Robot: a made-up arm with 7 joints. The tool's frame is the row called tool.
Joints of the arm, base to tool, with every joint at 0 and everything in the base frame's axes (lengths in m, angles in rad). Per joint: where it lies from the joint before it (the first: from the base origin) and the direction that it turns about. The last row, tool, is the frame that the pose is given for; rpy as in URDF.
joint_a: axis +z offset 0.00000 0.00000 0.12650
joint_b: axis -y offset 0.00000 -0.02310 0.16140
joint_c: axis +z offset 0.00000 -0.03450 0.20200
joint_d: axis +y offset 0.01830 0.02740 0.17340
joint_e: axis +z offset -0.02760 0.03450 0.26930
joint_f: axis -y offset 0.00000 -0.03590 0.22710
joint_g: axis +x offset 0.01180 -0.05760 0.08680
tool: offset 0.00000 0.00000 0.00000 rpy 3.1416 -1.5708 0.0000
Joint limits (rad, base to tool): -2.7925..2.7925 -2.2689..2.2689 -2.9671..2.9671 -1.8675..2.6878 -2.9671..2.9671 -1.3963..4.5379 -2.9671..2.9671
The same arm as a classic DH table. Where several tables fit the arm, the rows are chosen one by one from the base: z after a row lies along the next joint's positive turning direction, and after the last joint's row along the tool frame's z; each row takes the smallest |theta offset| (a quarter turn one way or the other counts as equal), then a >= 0, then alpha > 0; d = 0 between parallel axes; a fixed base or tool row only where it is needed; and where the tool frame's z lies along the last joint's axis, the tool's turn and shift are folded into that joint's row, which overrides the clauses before.
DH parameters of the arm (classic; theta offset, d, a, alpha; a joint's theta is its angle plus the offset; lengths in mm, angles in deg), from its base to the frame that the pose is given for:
joint_a: 0 287.9 0 90
joint_b: 0 57.6 0 -90
joint_c: 0 375.4 18.3 -90
joint_d: 0 61.9 -27.6 90
joint_e: 0 496.4 0 90
joint_f: 90 93.5 86.8 90
joint_g: 0 11.8 0 0
Joint limits (deg, base to tool): -160..160 -130..130 -170..170 -107..154 -170..170 -80..260 -170..170

